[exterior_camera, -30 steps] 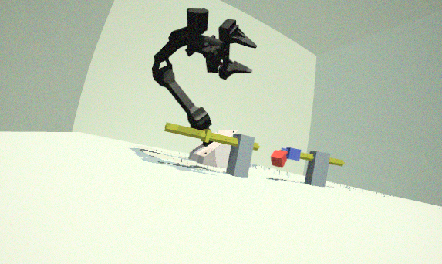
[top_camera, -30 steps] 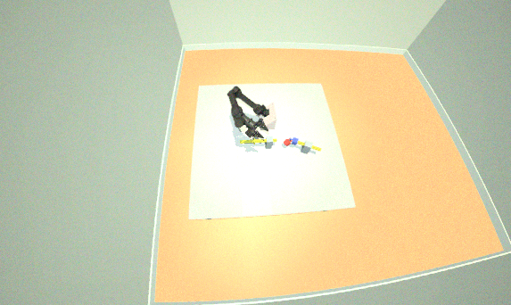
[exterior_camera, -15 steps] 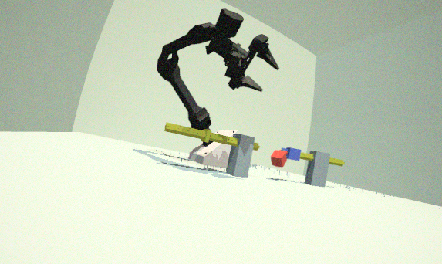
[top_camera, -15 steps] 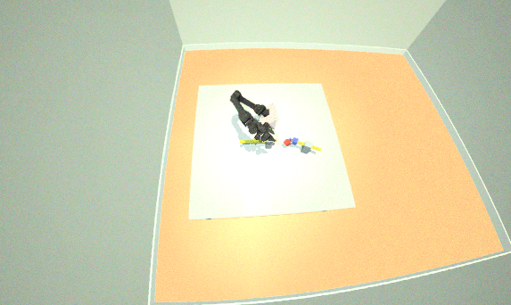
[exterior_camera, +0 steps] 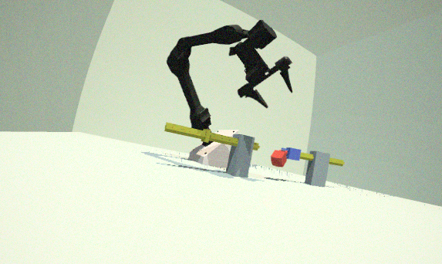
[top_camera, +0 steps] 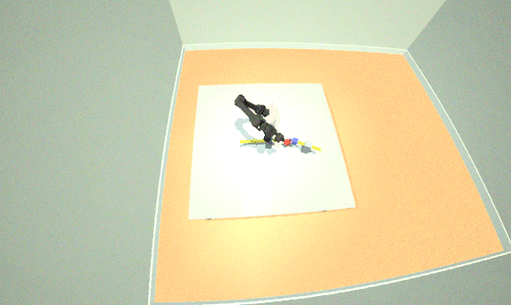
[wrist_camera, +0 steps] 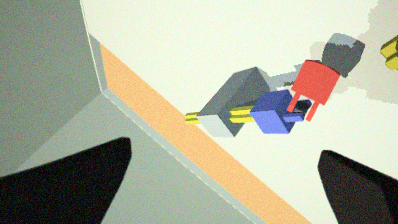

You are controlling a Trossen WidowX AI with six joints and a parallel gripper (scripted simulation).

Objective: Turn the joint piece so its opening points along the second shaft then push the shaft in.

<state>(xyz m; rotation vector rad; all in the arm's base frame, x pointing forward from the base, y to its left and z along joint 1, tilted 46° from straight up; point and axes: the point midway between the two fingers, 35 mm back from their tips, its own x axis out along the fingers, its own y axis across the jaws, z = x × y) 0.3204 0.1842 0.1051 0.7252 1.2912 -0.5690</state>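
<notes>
My gripper tip is now 170 mm above the red joint piece, 90 mm to the right of it and 60 mm past it.
</notes>
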